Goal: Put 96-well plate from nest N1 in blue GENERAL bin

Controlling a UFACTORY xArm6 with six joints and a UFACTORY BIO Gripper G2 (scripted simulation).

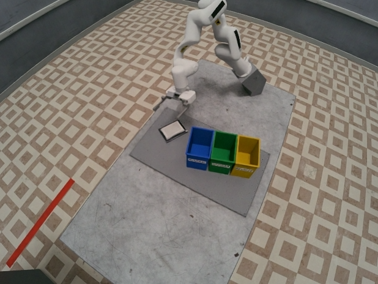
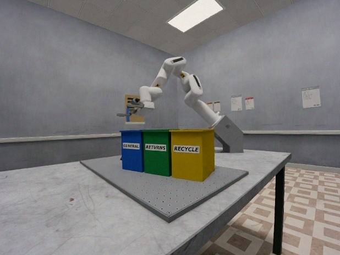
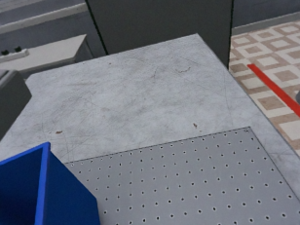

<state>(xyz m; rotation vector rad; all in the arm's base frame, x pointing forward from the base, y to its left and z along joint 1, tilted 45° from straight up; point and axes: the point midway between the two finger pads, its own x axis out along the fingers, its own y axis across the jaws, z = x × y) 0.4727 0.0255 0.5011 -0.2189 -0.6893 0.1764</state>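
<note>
Right now the white 96-well plate is 7 cm behind my hand, 3 cm to the right of it and 27 cm below it. Round my hand: blue general bin: 1 cm ahead, 21 cm to the left, 20 cm below; green returns bin: 3 cm behind, 34 cm to the left, 20 cm below; black plate nest N1: 7 cm behind, 3 cm to the right, 29 cm below.
</note>
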